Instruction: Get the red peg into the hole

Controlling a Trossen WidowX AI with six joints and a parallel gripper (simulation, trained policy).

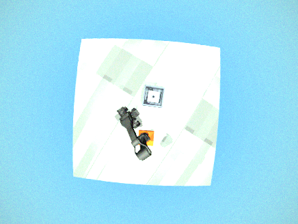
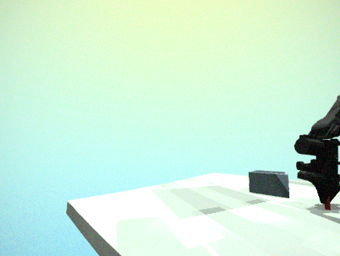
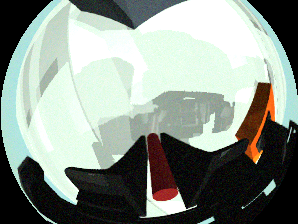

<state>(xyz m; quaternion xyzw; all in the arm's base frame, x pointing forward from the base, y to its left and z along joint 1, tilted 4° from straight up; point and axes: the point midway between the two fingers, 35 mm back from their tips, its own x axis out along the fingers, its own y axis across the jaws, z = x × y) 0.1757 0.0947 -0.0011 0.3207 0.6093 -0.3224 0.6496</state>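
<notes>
Right now my gripper tip is 140 mm short of the grey plate, 190 mm to the left of it and 30 mm below it. Also, from my gripper tip: red peg (10 mm behind, 20 mm above); grey box (140 mm ahead, 190 mm to the right, 10 mm above).
</notes>
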